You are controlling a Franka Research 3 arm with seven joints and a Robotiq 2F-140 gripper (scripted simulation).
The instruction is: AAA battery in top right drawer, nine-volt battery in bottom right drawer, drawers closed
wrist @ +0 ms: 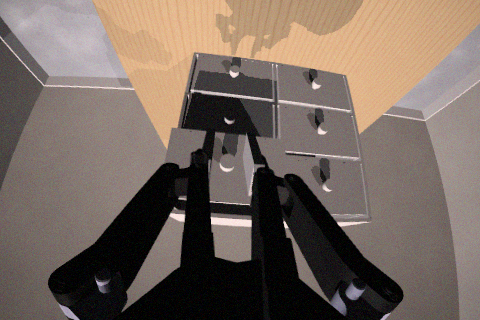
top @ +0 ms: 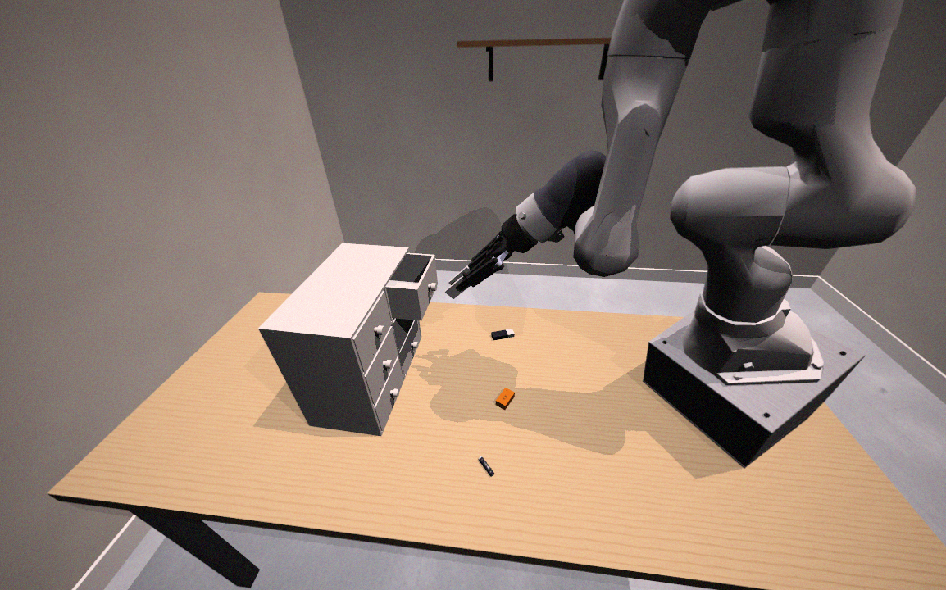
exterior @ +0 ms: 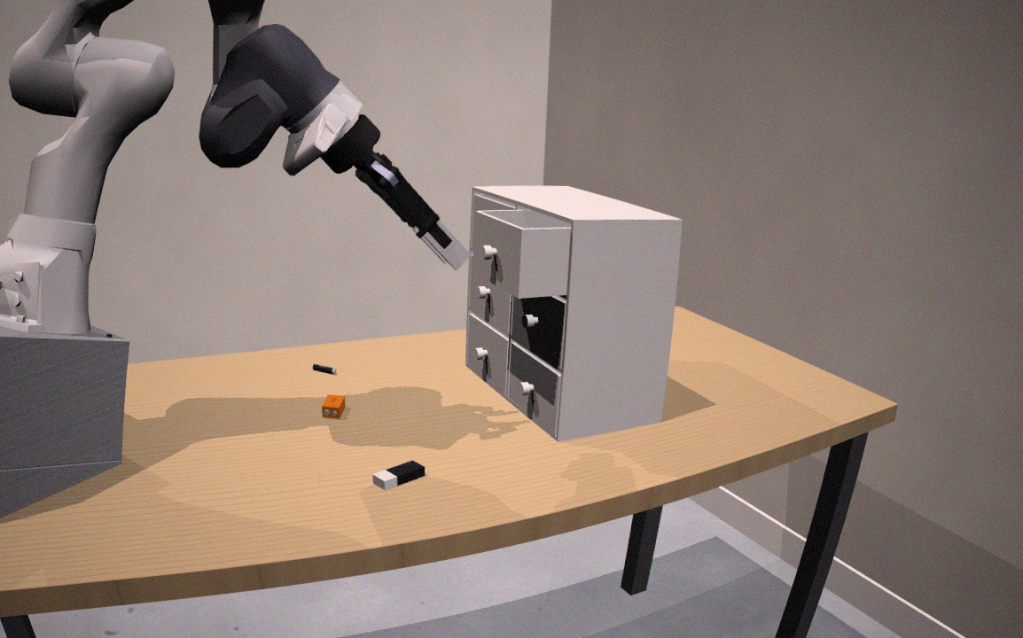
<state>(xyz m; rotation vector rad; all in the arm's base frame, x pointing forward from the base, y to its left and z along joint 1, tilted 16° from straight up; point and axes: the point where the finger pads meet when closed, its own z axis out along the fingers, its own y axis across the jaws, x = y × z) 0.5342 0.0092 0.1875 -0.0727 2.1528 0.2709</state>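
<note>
Right now my hand is 140 mm past the AAA battery, 260 mm to the right of it and 260 mm above it. From my hand the other things lie so: orange nine-volt battery (140 mm behind, 80 mm to the left, 260 mm below).
</note>
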